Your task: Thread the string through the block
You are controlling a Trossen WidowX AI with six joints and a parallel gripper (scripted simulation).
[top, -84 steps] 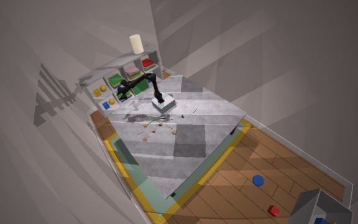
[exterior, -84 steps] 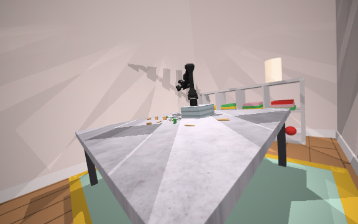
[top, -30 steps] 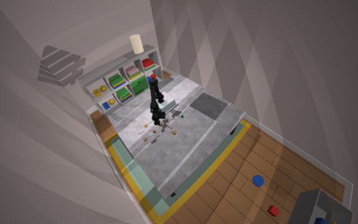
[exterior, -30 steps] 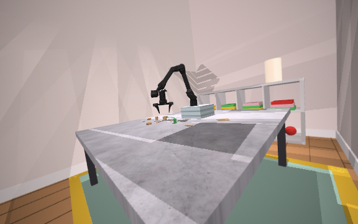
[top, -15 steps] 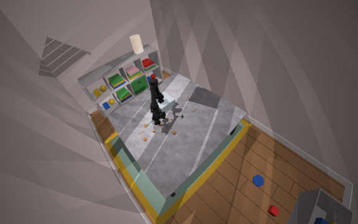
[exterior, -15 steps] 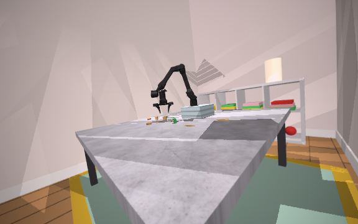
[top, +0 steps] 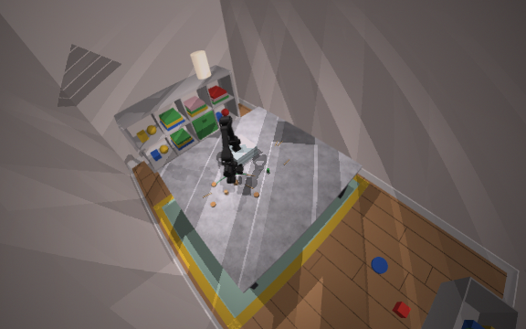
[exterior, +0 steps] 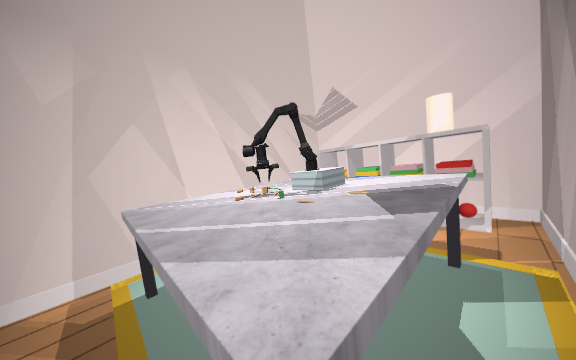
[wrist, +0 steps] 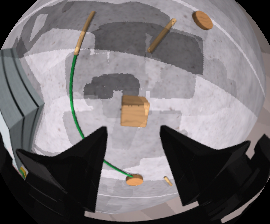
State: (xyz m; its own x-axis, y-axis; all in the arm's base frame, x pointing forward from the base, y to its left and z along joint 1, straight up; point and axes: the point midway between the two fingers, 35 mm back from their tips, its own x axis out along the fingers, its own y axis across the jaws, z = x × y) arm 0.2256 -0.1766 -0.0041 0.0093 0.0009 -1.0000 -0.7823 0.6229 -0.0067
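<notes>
My gripper tip is 5 cm above the wooden block. The rest, counted from my gripper tip: green piece (8 cm ahead, 26 cm to the left, 4 cm below).
</notes>
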